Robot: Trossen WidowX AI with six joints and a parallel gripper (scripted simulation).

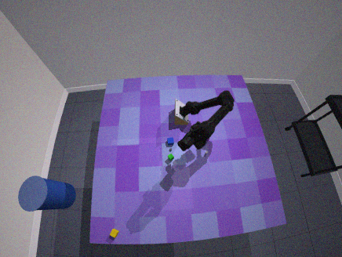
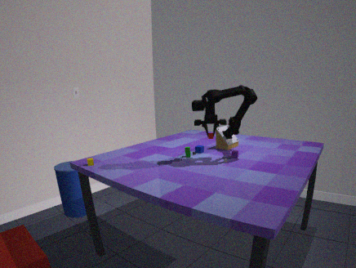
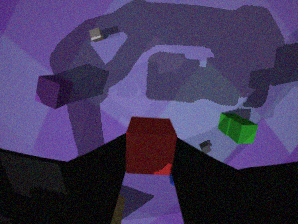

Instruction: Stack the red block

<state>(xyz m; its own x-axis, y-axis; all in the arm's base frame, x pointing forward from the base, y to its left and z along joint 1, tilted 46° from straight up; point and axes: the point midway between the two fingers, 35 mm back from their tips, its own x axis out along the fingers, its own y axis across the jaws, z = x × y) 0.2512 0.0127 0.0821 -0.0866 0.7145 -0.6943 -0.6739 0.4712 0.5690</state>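
My gripper tip is now 13 cm to the left of the tiny dark piece, 12 cm above it and 2 cm short of it. Also, from my gripper tip: small white ball: 13 cm to the left, 12 cm below, 2 cm ahead; then small red block: 1 cm above; then blue block: 13 cm to the right, 10 cm below, 4 cm behind.
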